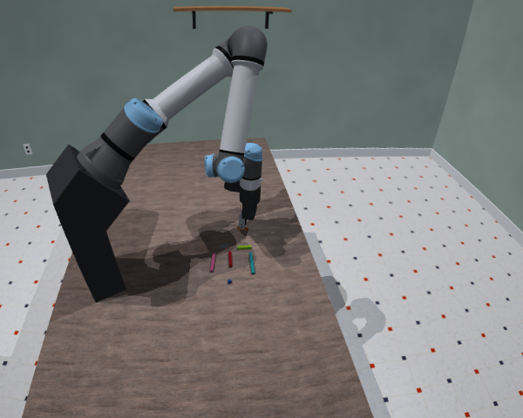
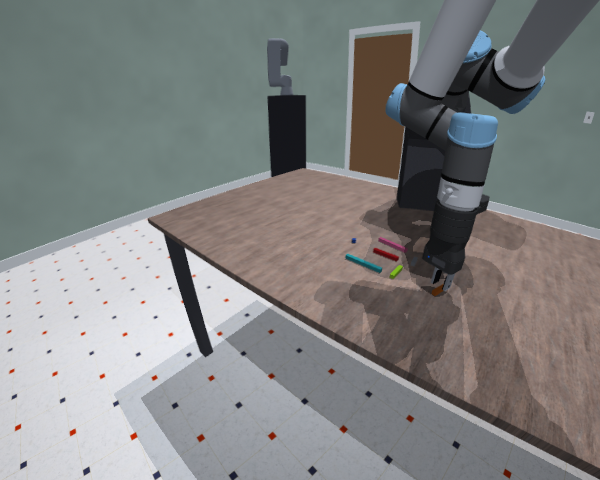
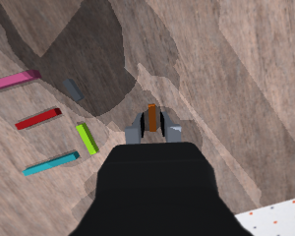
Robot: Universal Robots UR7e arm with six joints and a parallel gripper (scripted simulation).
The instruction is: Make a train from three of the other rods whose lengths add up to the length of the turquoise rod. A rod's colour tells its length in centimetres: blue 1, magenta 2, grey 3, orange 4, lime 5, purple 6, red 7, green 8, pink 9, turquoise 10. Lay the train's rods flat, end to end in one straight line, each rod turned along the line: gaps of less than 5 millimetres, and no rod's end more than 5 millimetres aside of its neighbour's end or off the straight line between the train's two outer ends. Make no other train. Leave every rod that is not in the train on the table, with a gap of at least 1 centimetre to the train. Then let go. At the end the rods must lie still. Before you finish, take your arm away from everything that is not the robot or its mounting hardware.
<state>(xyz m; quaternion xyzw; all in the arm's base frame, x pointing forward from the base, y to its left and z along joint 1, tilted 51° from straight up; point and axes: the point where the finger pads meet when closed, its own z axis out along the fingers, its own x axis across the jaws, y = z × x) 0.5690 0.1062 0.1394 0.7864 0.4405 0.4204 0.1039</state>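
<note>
Now: the orange rod 30 mm below my hand. Round my hand: lime rod: 110 mm to the right, 30 mm below, 10 mm behind; red rod: 160 mm to the right, 70 mm behind, 30 mm below; small grey rod: 80 mm to the right, 80 mm behind, 30 mm below.
</note>
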